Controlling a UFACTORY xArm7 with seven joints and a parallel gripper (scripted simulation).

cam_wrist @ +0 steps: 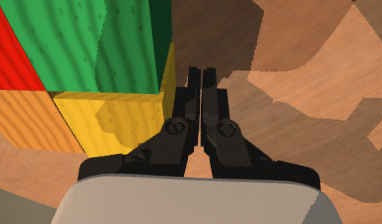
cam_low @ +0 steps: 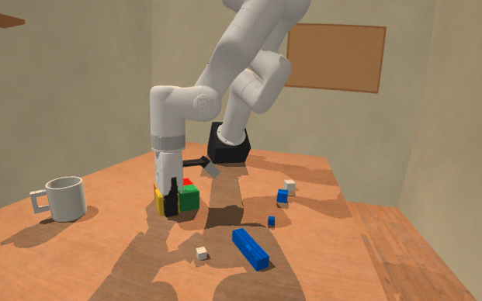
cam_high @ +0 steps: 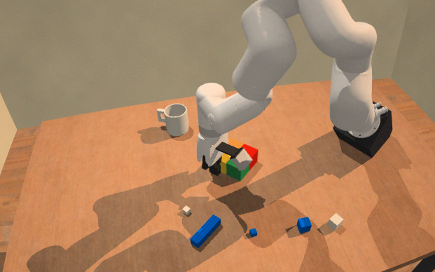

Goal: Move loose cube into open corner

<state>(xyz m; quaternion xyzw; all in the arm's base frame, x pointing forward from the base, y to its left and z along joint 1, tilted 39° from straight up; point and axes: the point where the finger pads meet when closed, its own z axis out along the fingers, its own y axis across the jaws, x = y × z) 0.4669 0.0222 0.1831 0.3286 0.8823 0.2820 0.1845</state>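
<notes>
Right now my hand is 2 cm past the yellow cube and 4 cm to the left of it. From my hand the other things lie so: red cube: 10 cm behind, 5 cm to the right; green cube: 7 cm behind, 1 cm to the right; orange cube: 6 cm behind, 8 cm to the right.
</notes>
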